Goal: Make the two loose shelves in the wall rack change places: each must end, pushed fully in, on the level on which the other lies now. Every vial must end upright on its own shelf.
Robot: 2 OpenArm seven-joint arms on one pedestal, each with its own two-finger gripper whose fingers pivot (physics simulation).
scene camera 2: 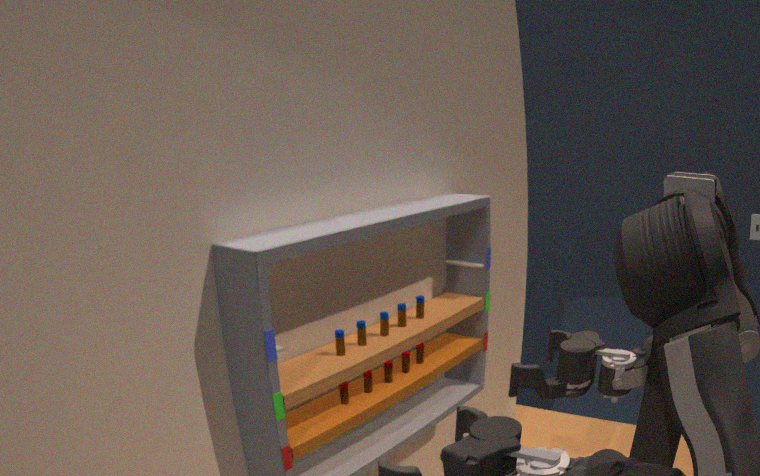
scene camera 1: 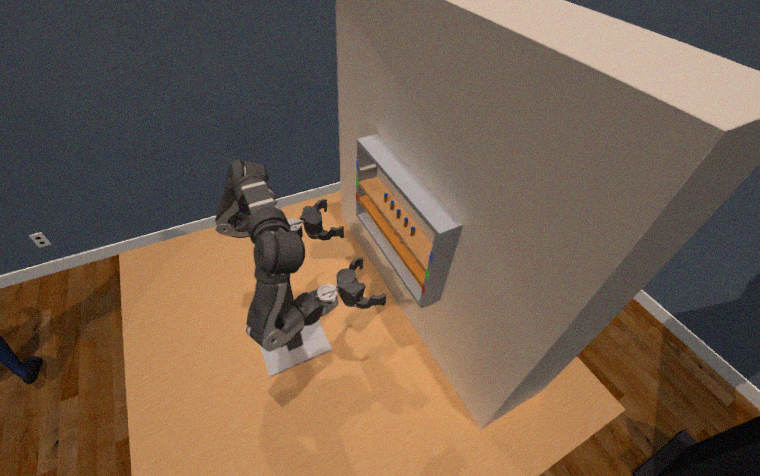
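The wall rack (scene camera 1: 412,182) (scene camera 2: 238,347) holds two shelves. The light wood shelf (scene camera 1: 369,187) (scene camera 2: 308,371) lies at the green marks and carries several upright blue-capped vials (scene camera 1: 398,213) (scene camera 2: 384,324). The darker orange shelf (scene camera 1: 392,237) (scene camera 2: 330,426) lies below at the red marks, with several upright red-capped vials (scene camera 2: 388,372); these are hidden in scene camera 1. Both shelves look level and inside the rack. My left gripper (scene camera 1: 332,217) (scene camera 2: 426,445) and right gripper (scene camera 1: 371,281) (scene camera 2: 533,360) are open and empty, apart from the rack, in front of it.
Blue marks (scene camera 1: 430,257) (scene camera 2: 270,345) show the top level, where a small ledge (scene camera 1: 367,167) (scene camera 2: 465,263) sticks out inside the side panel and no shelf lies. The rack is set in a thick beige wall (scene camera 1: 504,196) (scene camera 2: 140,168). The pedestal base (scene camera 1: 314,343) stands in front.
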